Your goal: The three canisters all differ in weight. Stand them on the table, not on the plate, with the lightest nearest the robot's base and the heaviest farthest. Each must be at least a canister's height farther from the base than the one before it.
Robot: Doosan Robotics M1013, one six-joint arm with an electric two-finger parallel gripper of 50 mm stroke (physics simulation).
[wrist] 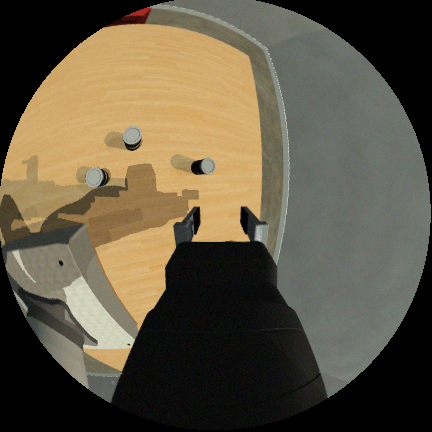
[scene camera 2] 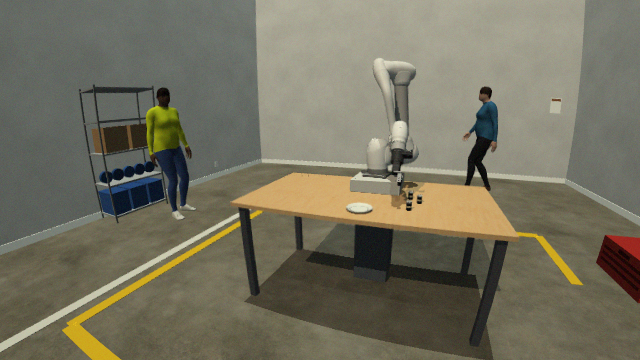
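Pixels of known places: gripper, fingertip midpoint: point(wrist: 219, 214) point(scene camera 2: 399, 184); arm's base, origin of the base link: point(scene camera 2: 377, 175).
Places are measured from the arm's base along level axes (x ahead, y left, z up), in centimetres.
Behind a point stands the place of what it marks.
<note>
Three small dark canisters with grey tops stand upright and apart on the table point(scene camera 2: 300, 197) {x 49.5, y -34.8, z -8.2 cm} point(wrist: 175, 75) {x 29.6, y 57.2, z -8.2 cm}. One canister point(scene camera 2: 410, 195) {x 21.3, y 30.4, z -5.3 cm} point(wrist: 96, 177) {x 20.4, y 30.1, z -3.2 cm} is nearest the robot's base. A second canister point(scene camera 2: 419, 199) {x 26.7, y 37.4, z -5.3 cm} point(wrist: 132, 136) {x 25.4, y 36.8, z -3.2 cm} stands to its right in the scene view. The third canister point(scene camera 2: 408, 205) {x 41.1, y 34.0, z -5.0 cm} point(wrist: 205, 166) {x 39.1, y 33.6, z -3.2 cm} is farthest from the base. Their weights cannot be seen. A white plate point(scene camera 2: 359, 208) {x 51.4, y 8.0, z -7.7 cm} lies left of them in the scene view and does not show in the wrist view. My gripper point(scene camera 2: 399, 180) {x 37.1, y 26.6, z 5.7 cm} point(wrist: 219, 214) {x 37.1, y 26.6, z 5.7 cm} is open and empty, above the table beside the base, short of the canisters.
The robot's base stands on a light plinth point(scene camera 2: 372, 185) {x 18.9, y 3.4, z -2.7 cm} point(wrist: 100, 312) {x 16.8, y 6.3, z 0.5 cm} at the table's rear edge. A person in yellow point(scene camera 2: 164, 130) stands by a shelf rack point(scene camera 2: 123, 90) at left. A person in blue point(scene camera 2: 486, 120) is behind at right. A red cabinet point(scene camera 2: 622, 260) is at far right.
</note>
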